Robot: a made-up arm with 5 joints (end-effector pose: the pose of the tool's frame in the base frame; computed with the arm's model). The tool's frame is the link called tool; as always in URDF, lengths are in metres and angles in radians. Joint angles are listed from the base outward.
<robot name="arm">
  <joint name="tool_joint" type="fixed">
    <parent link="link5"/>
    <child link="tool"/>
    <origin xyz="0 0 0" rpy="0 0 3.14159"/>
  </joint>
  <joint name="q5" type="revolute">
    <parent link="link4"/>
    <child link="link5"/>
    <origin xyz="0.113 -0.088 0" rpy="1.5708 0 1.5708"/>
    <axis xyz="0 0 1"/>
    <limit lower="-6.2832" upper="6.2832"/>
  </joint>
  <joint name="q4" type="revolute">
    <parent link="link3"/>
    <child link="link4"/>
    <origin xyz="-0.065 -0.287 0" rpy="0 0 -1.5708"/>
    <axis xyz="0 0 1"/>
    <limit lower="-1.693" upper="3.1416"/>
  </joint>
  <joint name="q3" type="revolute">
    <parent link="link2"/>
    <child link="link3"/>
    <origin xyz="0.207 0.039 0" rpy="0 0 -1.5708"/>
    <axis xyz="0 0 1"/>
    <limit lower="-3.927" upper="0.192"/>
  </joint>
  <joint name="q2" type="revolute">
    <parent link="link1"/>
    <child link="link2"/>
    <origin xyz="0 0 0" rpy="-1.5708 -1.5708 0"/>
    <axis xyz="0 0 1"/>
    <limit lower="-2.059" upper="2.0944"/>
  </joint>
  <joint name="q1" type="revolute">
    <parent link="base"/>
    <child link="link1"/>
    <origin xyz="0 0 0.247"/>
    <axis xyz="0 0 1"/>
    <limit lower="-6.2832" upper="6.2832"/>
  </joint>
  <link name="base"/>
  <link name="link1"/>
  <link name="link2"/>
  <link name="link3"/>
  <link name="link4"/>
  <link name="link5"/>
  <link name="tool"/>
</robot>
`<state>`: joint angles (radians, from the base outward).
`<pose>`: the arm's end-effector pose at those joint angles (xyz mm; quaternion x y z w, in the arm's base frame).
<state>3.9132 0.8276 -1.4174 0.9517 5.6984</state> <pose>-311.6 -303.1 19.2 -0.6171 0.7660 0.0168 0.1792</pose>
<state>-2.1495 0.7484 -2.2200 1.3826 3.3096</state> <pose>-305.8 -468.1 303.7 0.9154 0.4001 -0.0372 0.0244</pose>
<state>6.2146 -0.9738 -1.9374 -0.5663 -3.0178</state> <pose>-266.7 18.3 767.6 -0.0161 -0.1664 0.0272 0.9856</pose>
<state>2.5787 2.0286 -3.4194 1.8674 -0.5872</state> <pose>-413.4 260.8 -7.7 -0.0118 0.9717 -0.1284 0.1981</pose>
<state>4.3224 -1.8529 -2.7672 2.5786 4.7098</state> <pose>167.5 407.6 318.2 0.5129 -0.1006 -0.1663 0.8361</pose>
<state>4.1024 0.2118 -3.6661 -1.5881 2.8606</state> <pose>84.1 120.4 574.4 -0.6618 -0.4734 -0.5481 0.1938</pose>
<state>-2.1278 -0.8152 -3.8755 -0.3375 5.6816</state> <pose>260.3 417.9 239.8 -0.5850 0.5595 0.1202 0.5747</pose>
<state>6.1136 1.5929 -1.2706 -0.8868 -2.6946</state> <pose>307.2 -52.6 -137.8 0.2914 0.9151 0.0385 0.2758</pose>
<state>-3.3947 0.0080 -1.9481 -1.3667 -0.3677</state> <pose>-173.7 44.9 714.9 -0.0047 0.0824 -0.3044 0.9490</pose>
